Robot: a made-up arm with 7 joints. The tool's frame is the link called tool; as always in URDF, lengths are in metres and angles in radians.
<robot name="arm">
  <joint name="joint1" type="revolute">
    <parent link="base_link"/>
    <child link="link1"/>
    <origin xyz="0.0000 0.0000 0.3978" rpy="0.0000 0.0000 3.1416"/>
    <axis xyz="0 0 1"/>
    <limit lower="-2.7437" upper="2.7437" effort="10" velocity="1.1"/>
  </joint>
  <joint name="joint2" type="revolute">
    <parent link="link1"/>
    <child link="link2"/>
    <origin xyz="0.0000 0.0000 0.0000" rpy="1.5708 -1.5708 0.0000"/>
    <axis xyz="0 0 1"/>
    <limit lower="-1.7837" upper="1.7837" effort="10" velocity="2.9"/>
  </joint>
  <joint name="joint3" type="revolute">
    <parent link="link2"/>
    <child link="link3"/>
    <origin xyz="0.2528 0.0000 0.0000" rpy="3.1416 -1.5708 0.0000"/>
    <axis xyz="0 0 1"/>
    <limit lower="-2.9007" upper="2.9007" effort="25" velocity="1.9"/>
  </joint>
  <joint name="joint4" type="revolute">
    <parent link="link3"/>
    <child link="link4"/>
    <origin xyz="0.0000 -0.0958 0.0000" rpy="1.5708 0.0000 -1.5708"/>
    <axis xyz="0 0 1"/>
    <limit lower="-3.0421" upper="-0.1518" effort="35" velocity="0.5"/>
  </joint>
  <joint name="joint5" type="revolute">
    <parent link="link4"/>
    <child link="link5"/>
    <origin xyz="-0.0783 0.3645 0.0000" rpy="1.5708 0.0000 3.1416"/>
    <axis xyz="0 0 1"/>
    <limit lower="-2.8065" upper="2.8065" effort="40" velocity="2.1"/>
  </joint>
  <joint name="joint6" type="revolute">
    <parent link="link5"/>
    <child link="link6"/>
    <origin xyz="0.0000 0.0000 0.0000" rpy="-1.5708 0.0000 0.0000"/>
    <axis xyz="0 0 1"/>
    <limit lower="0.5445" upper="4.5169" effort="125" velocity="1.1"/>
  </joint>
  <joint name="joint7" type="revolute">
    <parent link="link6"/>
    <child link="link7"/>
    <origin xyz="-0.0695 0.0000 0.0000" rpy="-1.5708 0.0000 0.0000"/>
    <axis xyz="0 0 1"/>
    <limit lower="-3.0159" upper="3.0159" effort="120" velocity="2.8"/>
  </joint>
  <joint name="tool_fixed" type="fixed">
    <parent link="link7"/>
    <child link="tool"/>
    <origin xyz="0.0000 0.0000 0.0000" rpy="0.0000 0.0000 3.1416"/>
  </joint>
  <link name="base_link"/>
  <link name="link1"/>
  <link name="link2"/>
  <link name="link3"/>
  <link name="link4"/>
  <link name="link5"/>
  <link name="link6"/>
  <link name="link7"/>
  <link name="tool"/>
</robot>
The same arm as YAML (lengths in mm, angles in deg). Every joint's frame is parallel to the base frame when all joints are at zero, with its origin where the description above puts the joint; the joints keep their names.
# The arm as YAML. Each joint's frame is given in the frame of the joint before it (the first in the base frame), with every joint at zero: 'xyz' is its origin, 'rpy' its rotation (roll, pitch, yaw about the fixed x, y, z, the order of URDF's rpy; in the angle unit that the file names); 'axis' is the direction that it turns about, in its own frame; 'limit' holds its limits. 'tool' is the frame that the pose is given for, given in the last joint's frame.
units:
  length: mm
  angle: deg
joints:
  - name: joint1
    type: revolute
    origin:
      xyz: [0.0, 0.0, 397.8]
      rpy: [0.0, 0.0, 0.0]
    axis: "+z"
    limit:
      lower: -157.2
      upper: 157.2
  - name: joint2
    type: revolute
    origin:
      xyz: [0.0, 0.0, 0.0]
      rpy: [0.0, 0.0, 0.0]
    axis: "+y"
    limit:
      lower: -102.2
      upper: 102.2
  - name: joint3
    type: revolute
    origin:
      xyz: [0.0, 0.0, 252.8]
      rpy: [0.0, 0.0, 0.0]
    axis: "+z"
    limit:
      lower: -166.2
      upper: 166.2
  - name: joint4
    type: revolute
    origin:
      xyz: [95.8, 0.0, 0.0]
      rpy: [0.0, 0.0, 0.0]
    axis: "-y"
    limit:
      lower: -174.3
      upper: -8.7
  - name: joint5
    type: revolute
    origin:
      xyz: [-78.3, 0.0, 364.5]
      rpy: [0.0, 0.0, 0.0]
    axis: "+z"
    limit:
      lower: -160.8
      upper: 160.8
  - name: joint6
    type: revolute
    origin:
      xyz: [0.0, 0.0, 0.0]
      rpy: [0.0, 0.0, 0.0]
    axis: "-y"
    limit:
      lower: 31.2
      upper: 258.8
  - name: joint7
    type: revolute
    origin:
      xyz: [69.5, 0.0, 0.0]
      rpy: [0.0, 0.0, 0.0]
    axis: "-z"
    limit:
      lower: -172.8
      upper: 172.8
tool:
  origin:
    xyz: [0.0, 0.0, 0.0]
    rpy: [-180.0, 0.0, 0.0]

